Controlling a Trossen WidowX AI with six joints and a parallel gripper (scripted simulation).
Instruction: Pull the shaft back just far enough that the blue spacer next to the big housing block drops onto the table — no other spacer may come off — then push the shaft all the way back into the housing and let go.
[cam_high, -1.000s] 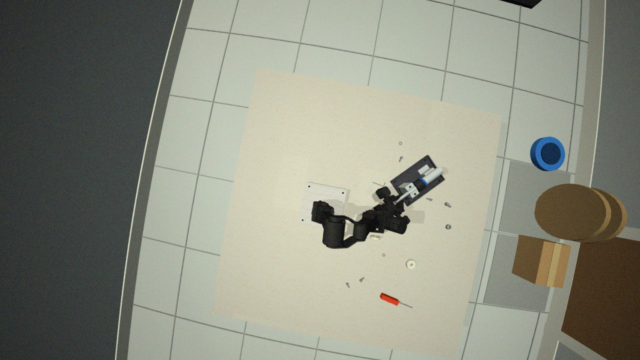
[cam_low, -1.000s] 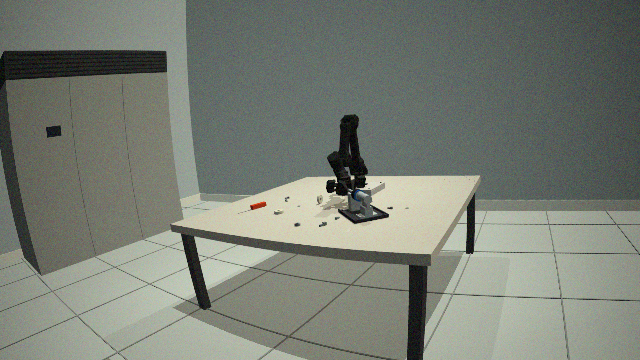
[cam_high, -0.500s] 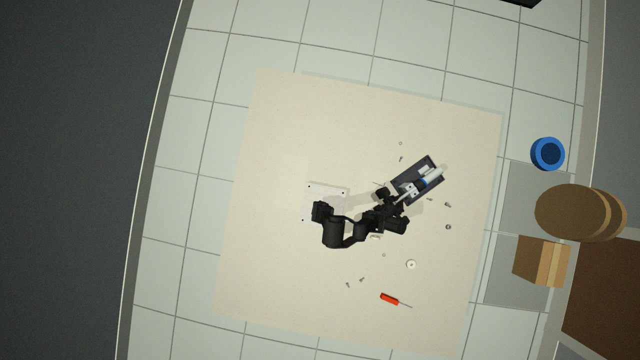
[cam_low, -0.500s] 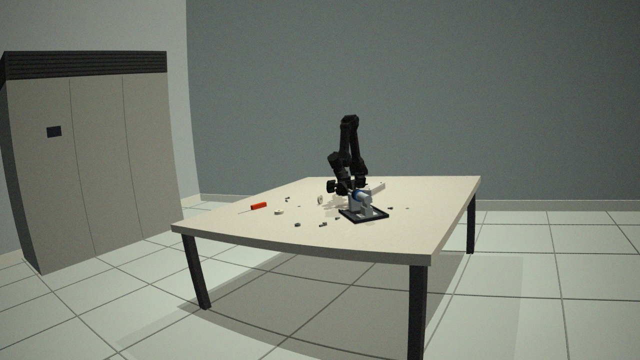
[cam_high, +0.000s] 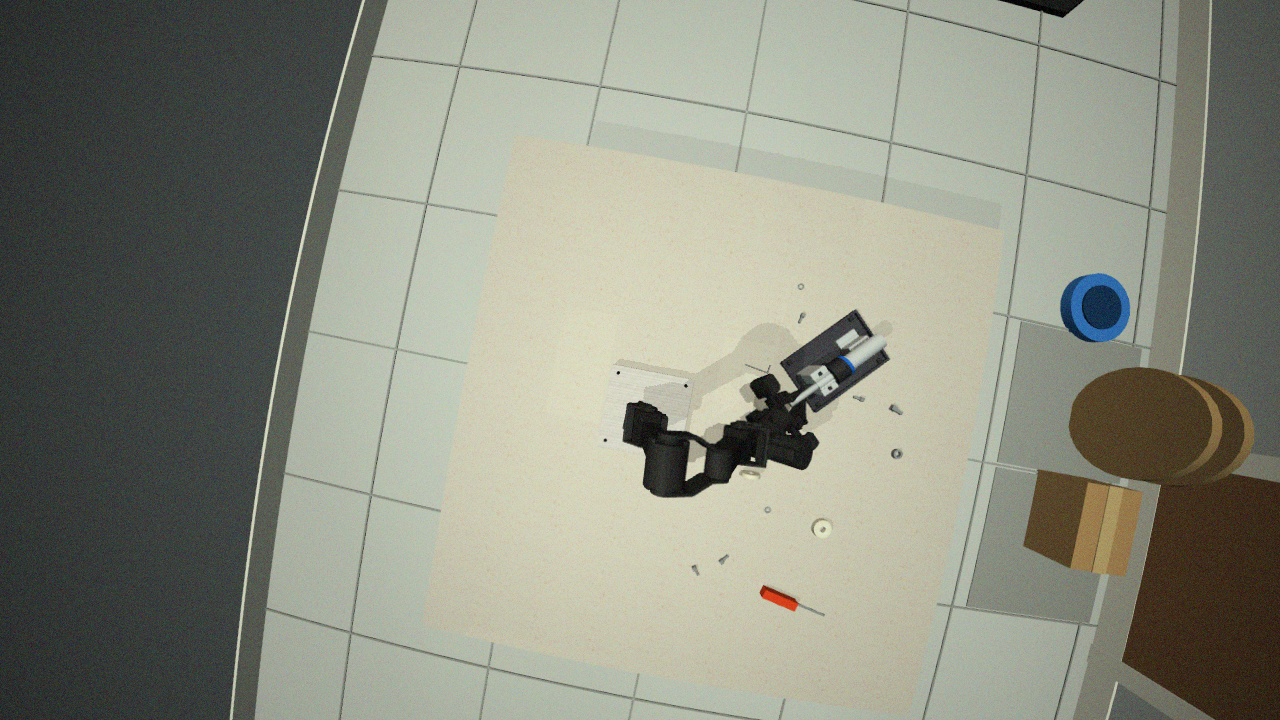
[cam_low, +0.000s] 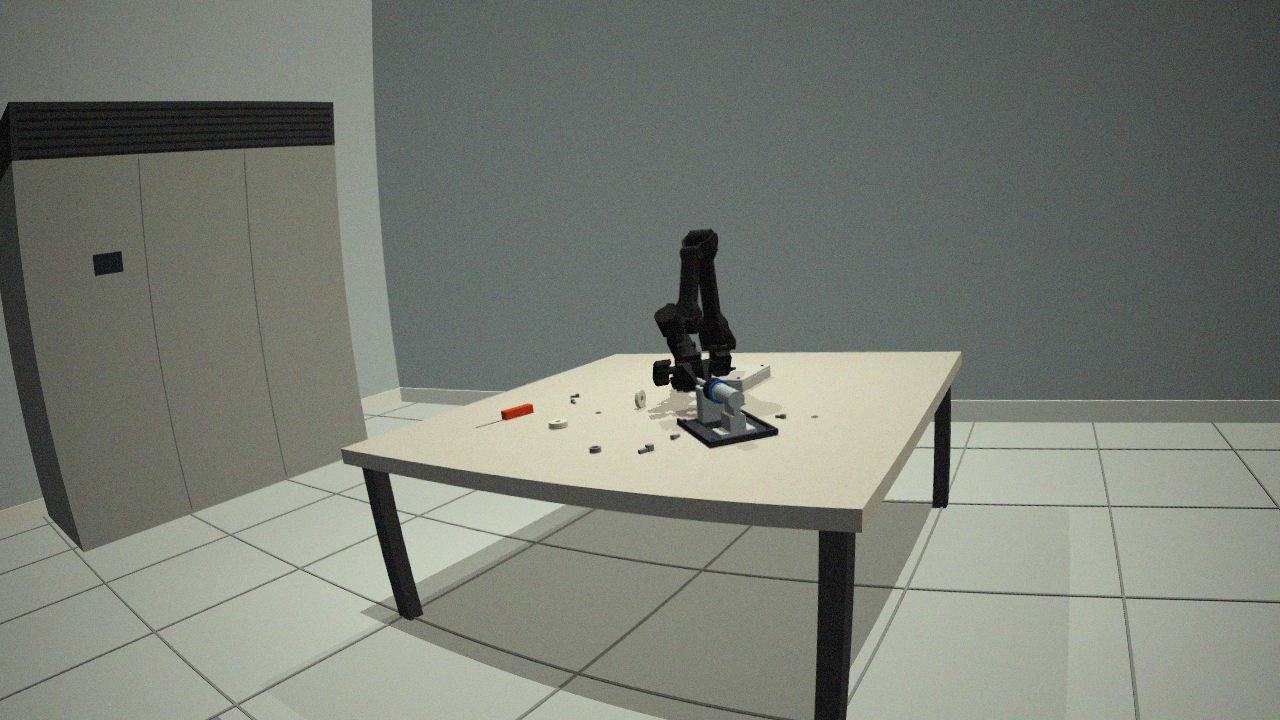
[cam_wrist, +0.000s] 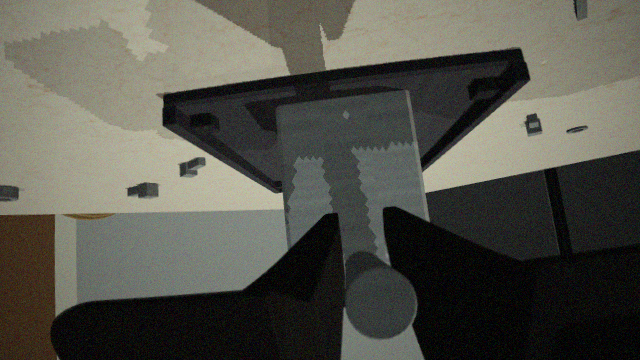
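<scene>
Now: gripper tip 4 cm short of the grey shaft, 5 cm to the right of it and 2 cm below it. The rest, counted from my gripper tip: white ring 15 cm ahead, 32 cm to the right, 6 cm below; then blue spacer 8 cm ahead, 8 cm to the left, 2 cm above.
</scene>
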